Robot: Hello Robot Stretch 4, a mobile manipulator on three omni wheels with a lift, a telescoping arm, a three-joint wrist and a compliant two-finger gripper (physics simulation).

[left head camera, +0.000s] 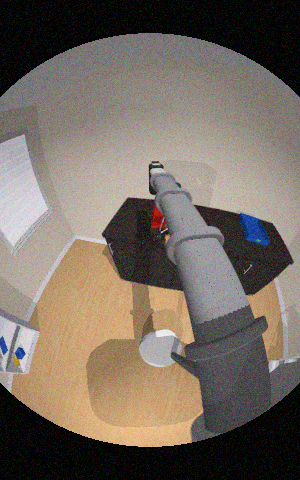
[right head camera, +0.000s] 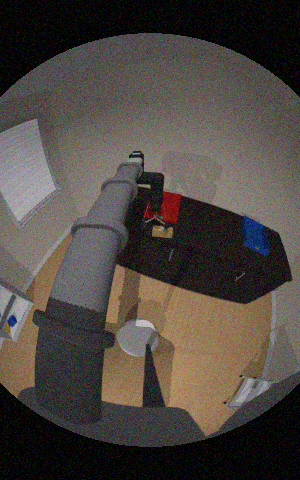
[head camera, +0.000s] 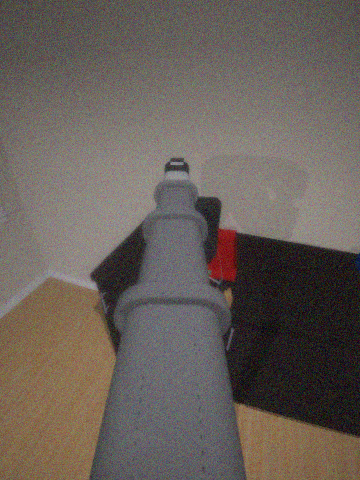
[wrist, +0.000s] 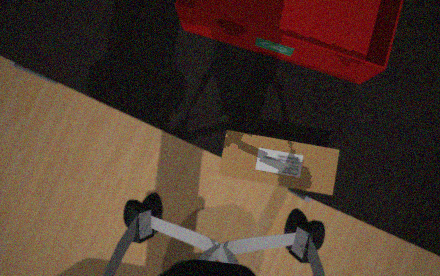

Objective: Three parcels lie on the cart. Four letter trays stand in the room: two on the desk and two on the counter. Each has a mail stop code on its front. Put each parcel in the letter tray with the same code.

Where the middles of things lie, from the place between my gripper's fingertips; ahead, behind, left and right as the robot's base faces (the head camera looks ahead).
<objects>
My hand is 360 mm short of the red letter tray [head camera: 226,247], 80 mm to the left of it and 80 mm above it.
</objects>
